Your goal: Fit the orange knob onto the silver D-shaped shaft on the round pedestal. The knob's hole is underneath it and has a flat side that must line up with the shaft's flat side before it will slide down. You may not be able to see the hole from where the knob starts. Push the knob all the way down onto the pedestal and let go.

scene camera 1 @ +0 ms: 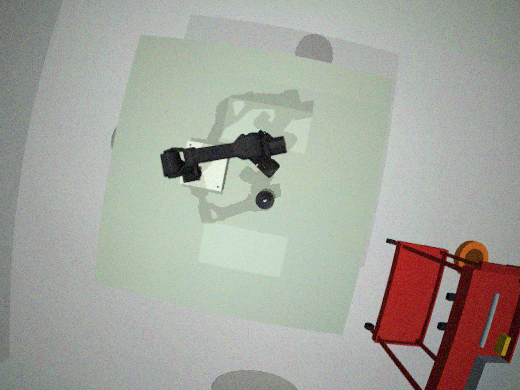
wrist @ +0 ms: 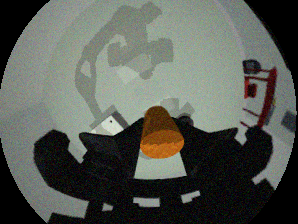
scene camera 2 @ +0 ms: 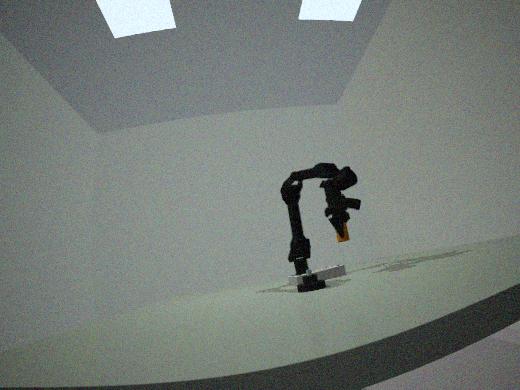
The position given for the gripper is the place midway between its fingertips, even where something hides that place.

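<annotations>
Orange knob point(wrist: 160, 138), carried by the gripper point(scene camera 2: 343, 238).
</annotations>
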